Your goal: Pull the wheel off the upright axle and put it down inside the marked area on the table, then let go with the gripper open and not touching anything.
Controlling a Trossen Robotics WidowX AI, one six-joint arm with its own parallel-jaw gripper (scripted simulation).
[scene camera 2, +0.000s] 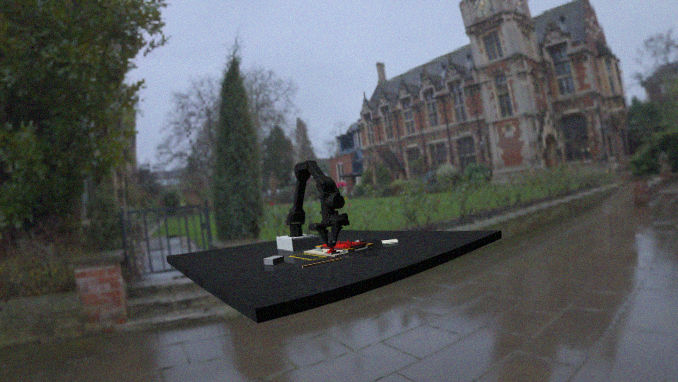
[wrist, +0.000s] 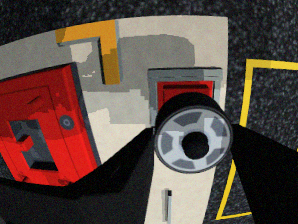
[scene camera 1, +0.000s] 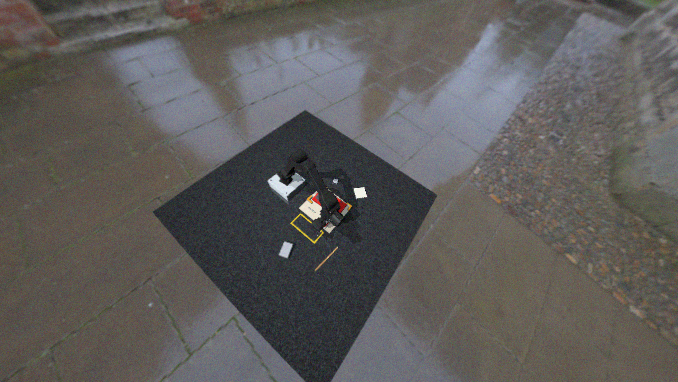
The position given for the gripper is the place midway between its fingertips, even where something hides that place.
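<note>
The wrist view shows a wheel (wrist: 188, 112). The gripper (scene camera 2: 331, 244) appears in scene camera 2, and the wrist view shows the gripper (wrist: 192, 134) too.
</note>
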